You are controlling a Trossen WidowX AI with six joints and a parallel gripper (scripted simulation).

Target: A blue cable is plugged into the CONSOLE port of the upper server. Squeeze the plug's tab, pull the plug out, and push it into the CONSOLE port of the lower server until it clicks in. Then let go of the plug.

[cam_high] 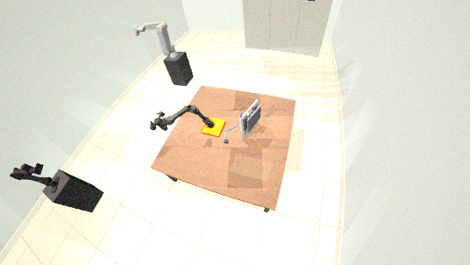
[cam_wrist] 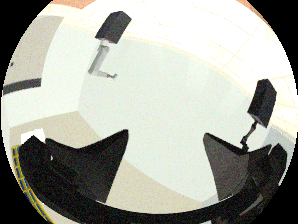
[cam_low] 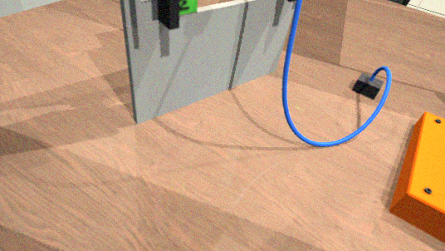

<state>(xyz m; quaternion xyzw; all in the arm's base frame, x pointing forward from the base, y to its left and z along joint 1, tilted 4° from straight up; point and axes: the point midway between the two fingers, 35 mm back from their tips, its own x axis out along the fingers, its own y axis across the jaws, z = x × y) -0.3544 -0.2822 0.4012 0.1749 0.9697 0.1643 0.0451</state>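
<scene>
My gripper tip is 810 mm short of the plug, 340 mm to the right of it and 130 mm above it. Round my gripper tip: black anchor block: 610 mm ahead, 170 mm to the left, 410 mm below.
</scene>
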